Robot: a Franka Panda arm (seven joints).
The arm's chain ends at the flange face. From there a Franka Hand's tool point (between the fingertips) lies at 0.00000 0.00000 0.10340 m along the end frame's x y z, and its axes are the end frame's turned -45 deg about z.
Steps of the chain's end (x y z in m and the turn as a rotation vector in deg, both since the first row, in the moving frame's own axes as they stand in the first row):
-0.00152, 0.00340, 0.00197, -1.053, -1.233, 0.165
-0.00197, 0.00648, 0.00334, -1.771, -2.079, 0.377
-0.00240, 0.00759, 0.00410, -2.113, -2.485, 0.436
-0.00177, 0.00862, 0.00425, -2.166, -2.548, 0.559
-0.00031, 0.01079, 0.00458, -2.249, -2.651, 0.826
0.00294, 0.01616, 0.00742, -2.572, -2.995, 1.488
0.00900, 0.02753, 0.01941, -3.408, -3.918, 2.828
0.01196, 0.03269, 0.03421, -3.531, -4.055, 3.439
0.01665, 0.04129, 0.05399, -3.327, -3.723, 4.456
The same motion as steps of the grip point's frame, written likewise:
-0.00640, 0.00110, 0.00193, 0.127, -1.616, 0.165
-0.01088, 0.00278, 0.00322, 0.218, -2.722, 0.377
-0.01293, 0.00317, 0.00393, 0.263, -3.251, 0.436
-0.01336, 0.00433, 0.00407, 0.270, -3.333, 0.559
-0.01409, 0.00685, 0.00439, 0.284, -3.465, 0.826
-0.01644, 0.01287, 0.00717, 0.299, -3.936, 1.488
-0.02242, 0.02495, 0.01899, 0.361, -5.180, 2.828
-0.02430, 0.03061, 0.03376, 0.371, -5.364, 3.439
-0.02638, 0.04012, 0.05360, 0.280, -4.985, 4.456

